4 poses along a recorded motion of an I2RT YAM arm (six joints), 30 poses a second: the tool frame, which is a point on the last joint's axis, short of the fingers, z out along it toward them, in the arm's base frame.
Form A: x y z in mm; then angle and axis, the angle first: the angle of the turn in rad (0 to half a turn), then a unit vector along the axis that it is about.
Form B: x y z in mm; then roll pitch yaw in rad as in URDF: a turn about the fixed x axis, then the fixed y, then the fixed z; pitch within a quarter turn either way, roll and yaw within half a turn. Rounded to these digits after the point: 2 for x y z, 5 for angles.
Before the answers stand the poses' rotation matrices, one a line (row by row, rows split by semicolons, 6 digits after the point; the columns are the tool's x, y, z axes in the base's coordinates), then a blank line. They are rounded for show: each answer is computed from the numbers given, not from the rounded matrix.
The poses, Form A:
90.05, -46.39, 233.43, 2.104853, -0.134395, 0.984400, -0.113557
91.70, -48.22, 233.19, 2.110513, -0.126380, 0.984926, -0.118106
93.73, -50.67, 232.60, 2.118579, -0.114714, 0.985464, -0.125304
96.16, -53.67, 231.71, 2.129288, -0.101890, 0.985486, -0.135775
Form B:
-0.481773 -0.101898 0.870351; -0.297386 0.953285 -0.053007; -0.824291 -0.284368 -0.489570
-0.489713 -0.087124 0.867520; -0.289759 0.954703 -0.067689; -0.822326 -0.284520 -0.492776
-0.500783 -0.064951 0.863133; -0.278890 0.956109 -0.089863; -0.819412 -0.285721 -0.496917
-0.514025 -0.038475 0.856912; -0.268765 0.955913 -0.118300; -0.814582 -0.291117 -0.501704

90.05, -46.39, 233.43, -2.61537, 0.96895, -2.58857
91.70, -48.22, 233.19, -2.61797, 0.96549, -2.60730
93.73, -50.67, 232.60, -2.61977, 0.96038, -2.63346
96.16, -53.67, 231.71, -2.61582, 0.95201, -2.65982

